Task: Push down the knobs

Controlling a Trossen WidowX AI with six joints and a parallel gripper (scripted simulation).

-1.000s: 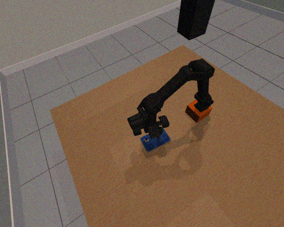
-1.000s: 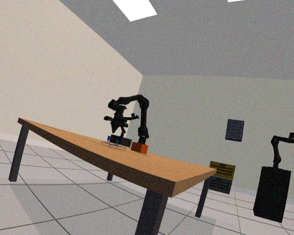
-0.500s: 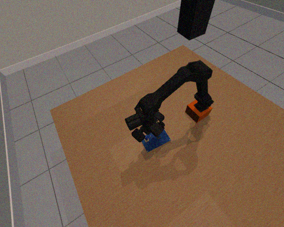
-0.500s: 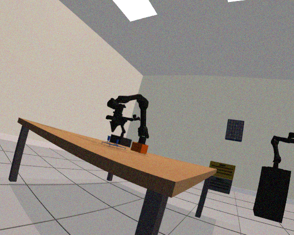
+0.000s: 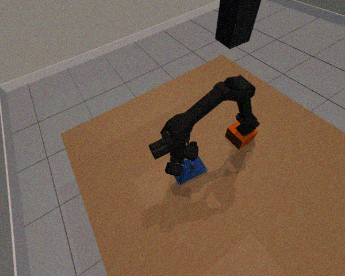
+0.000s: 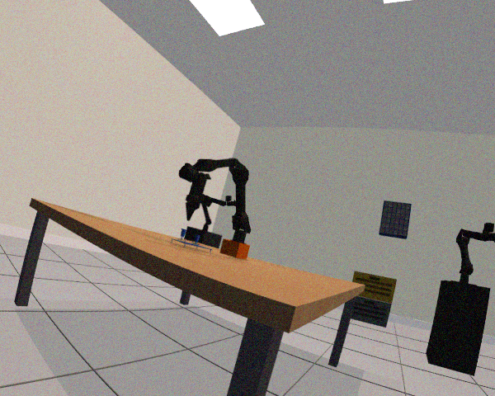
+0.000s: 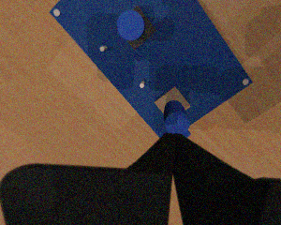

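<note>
Now: gripper tip 5 cm above the blue knob and 1 cm short of it.
</note>
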